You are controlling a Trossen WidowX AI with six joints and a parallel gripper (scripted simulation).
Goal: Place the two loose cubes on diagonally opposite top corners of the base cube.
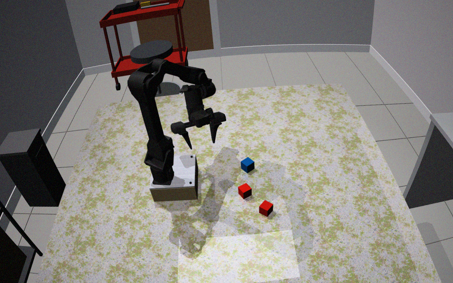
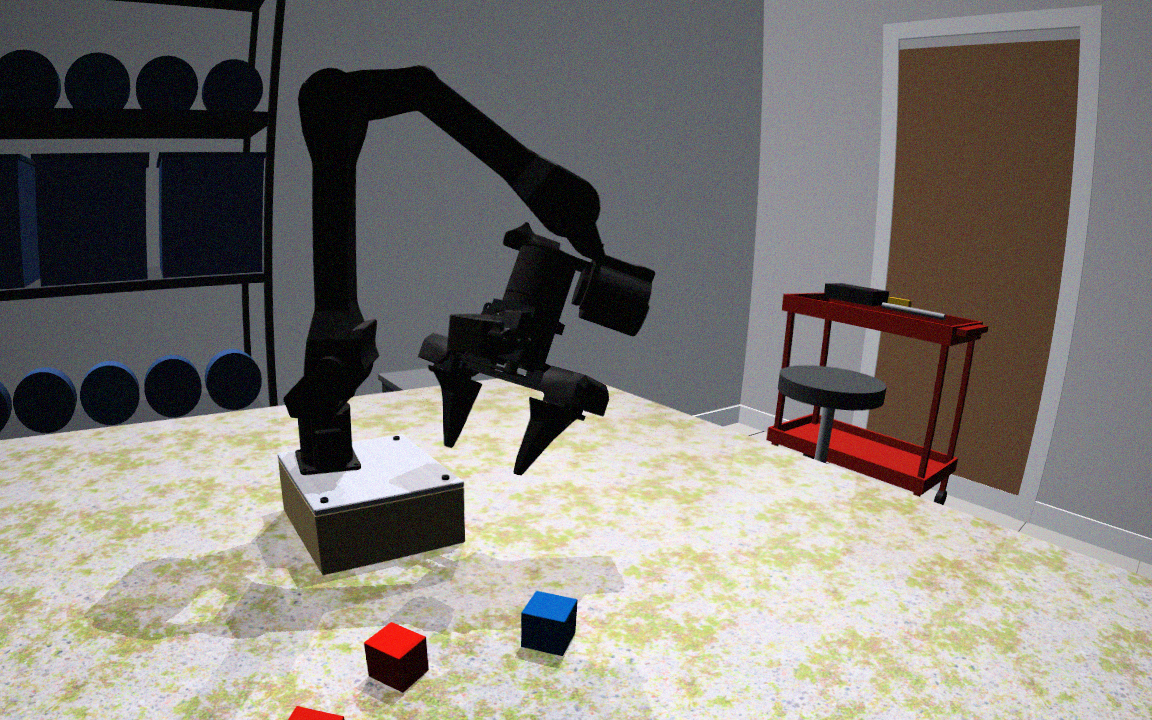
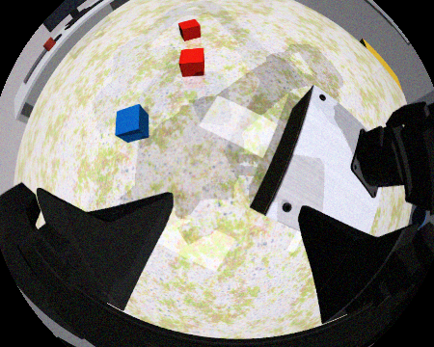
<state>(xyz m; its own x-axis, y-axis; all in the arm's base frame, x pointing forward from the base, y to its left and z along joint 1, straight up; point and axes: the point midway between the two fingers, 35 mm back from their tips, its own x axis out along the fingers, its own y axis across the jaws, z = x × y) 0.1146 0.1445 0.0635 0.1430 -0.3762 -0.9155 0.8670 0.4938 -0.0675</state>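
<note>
Now: gripper tip 150 mm short of the blue cube and 80 mm above it.
</note>
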